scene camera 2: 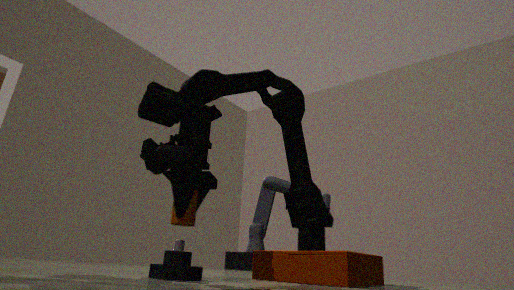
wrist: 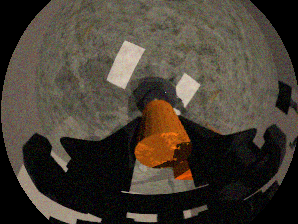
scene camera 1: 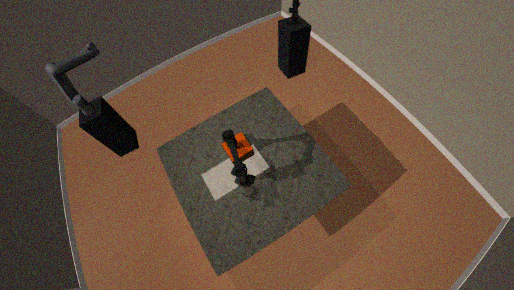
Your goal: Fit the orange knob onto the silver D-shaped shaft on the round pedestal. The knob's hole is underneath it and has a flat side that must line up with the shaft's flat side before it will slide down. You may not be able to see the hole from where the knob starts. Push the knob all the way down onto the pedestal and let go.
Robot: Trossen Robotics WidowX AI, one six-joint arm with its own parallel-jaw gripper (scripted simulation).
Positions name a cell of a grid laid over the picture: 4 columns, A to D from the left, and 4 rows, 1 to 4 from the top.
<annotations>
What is my gripper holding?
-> An orange knob.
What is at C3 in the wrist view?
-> An orange knob.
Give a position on a round pedestal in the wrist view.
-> C2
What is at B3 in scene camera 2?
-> My gripper.
</annotations>
